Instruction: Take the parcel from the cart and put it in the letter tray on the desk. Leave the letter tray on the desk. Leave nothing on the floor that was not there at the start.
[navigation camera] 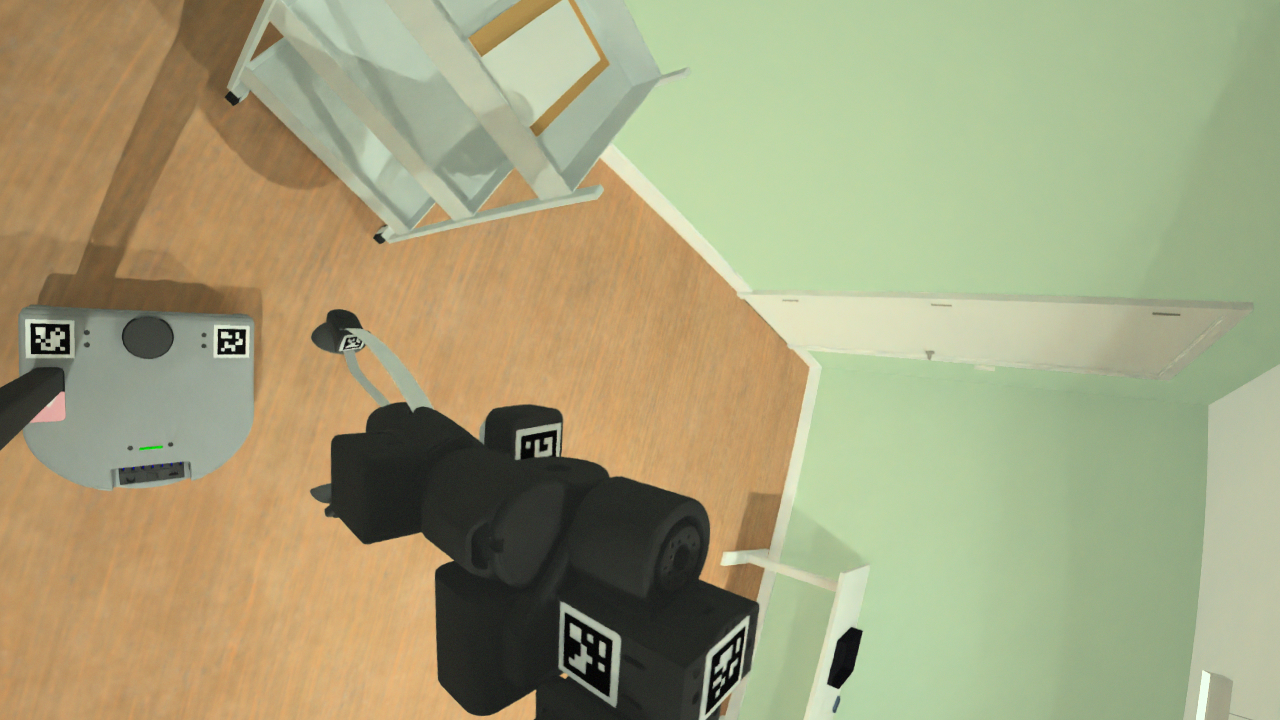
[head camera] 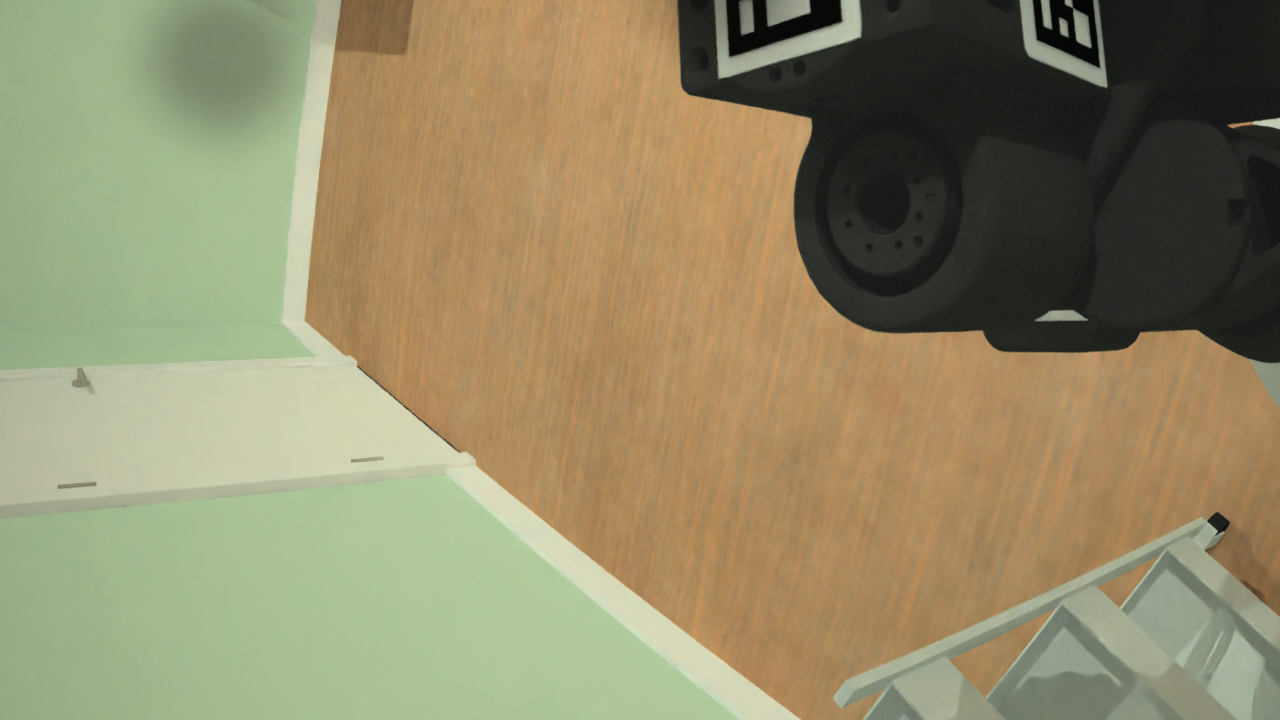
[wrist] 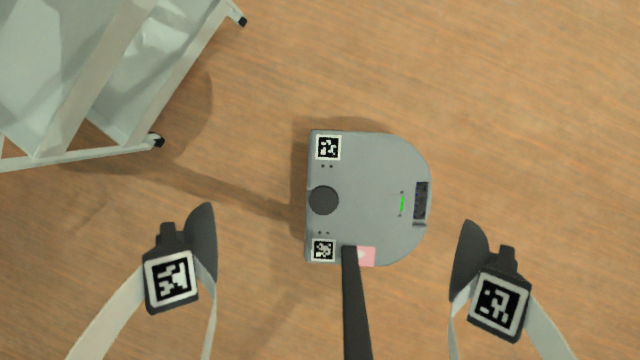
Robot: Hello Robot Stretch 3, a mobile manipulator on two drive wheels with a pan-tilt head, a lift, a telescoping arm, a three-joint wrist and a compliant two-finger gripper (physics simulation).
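Seen in the pictures: gripper, between the fingertips: [navigation camera: 330,411] [wrist: 334,239]; robot's base, origin of its link: [navigation camera: 148,335] [wrist: 327,188].
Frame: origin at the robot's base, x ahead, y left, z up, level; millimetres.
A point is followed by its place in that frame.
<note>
The pale grey cart [head camera: 1029,607] @[z 534, x 240, y -458 mm] [navigation camera: 483,98] @[z 698, x 349, y -323 mm] [wrist: 100,70] @[z 426, x 390, y -266 mm] stands at the lower right in the head view, at the top in the navigation view and at the upper left in the wrist view. A flat brown thing with a white top [navigation camera: 546,67] @[z 679, x 450, y -435 mm] lies in its upper tray, cut off by the frame edge. I cannot make out a separate parcel in these views. My gripper [navigation camera: 331,411] @[z 815, x -22, y -128 mm] [wrist: 334,239] @[z 815, x -22, y -128 mm] is open and empty, fingers wide apart, above the floor between the cart and my arm. The letter tray does not show.
My round-backed base [navigation camera: 179,385] @[z 160, x -81, y -46 mm] [wrist: 370,195] @[z 160, x -111, y -18 mm] is on the wooden floor. A white door [head camera: 223,420] @[z 573, x 175, y -2754 mm] [navigation camera: 984,335] @[z 1211, x 167, y -2779 mm] is set between green walls. White furniture [navigation camera: 845,604], perhaps the desk, shows at the navigation view's lower right with a black object [navigation camera: 844,658] @[z 723, x -1847, y -2843 mm] on it.
</note>
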